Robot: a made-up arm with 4 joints.
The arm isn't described. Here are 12 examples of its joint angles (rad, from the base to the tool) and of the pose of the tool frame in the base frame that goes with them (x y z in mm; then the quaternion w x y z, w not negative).
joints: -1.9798 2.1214 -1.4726 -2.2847
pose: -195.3 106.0 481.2 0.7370 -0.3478 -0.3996 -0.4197
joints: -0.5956 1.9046 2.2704 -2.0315
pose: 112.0 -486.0 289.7 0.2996 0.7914 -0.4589 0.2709
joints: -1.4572 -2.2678 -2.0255 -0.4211
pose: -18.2 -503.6 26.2 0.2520 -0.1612 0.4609 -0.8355
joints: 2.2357 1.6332 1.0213 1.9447
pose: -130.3 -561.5 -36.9 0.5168 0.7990 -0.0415 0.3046
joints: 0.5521 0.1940 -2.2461 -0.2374
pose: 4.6 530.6 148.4 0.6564 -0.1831 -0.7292 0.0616
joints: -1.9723 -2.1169 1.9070 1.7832
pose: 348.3 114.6 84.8 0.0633 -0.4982 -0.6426 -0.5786
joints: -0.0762 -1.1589 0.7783 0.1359
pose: -220.5 575.1 425.0 0.8178 -0.2459 0.2717 0.4438
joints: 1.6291 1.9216 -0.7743 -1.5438
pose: 228.3 94.4 -312.0 0.5798 -0.3822 0.7034 0.1517
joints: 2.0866 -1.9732 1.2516 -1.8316
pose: 446.2 209.5 219.7 0.6377 -0.6413 -0.0661 -0.4216
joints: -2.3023 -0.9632 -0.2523 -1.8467
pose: -195.6 10.6 -206.4 0.0371 0.9155 0.1959 -0.3495
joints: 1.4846 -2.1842 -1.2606 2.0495
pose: 516.1 -209.6 178.2 0.3871 0.4079 0.7704 -0.3004
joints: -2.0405 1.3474 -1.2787 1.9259
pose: -584.1 139.7 177.2 0.5150 -0.7715 0.2542 0.2739
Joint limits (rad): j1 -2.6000..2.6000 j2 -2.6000..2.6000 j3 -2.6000..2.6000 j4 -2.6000..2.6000
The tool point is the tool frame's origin. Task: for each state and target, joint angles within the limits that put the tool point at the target. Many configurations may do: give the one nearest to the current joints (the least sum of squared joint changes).
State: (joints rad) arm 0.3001 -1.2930 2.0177 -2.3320
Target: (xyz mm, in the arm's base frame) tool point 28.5 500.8 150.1
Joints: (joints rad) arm 0.4635 -1.0363 2.4309 -1.4872
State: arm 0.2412 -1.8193 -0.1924 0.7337
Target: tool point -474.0 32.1 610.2
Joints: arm 0.0665 -2.2746 0.1817 0.8514
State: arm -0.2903 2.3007 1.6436 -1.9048
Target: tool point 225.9 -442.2 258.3
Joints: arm -0.2005 1.6096 2.1944 -2.2659
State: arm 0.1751 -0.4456 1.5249 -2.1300
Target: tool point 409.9 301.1 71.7
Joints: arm 0.5150 -0.5361 1.9129 -2.3862
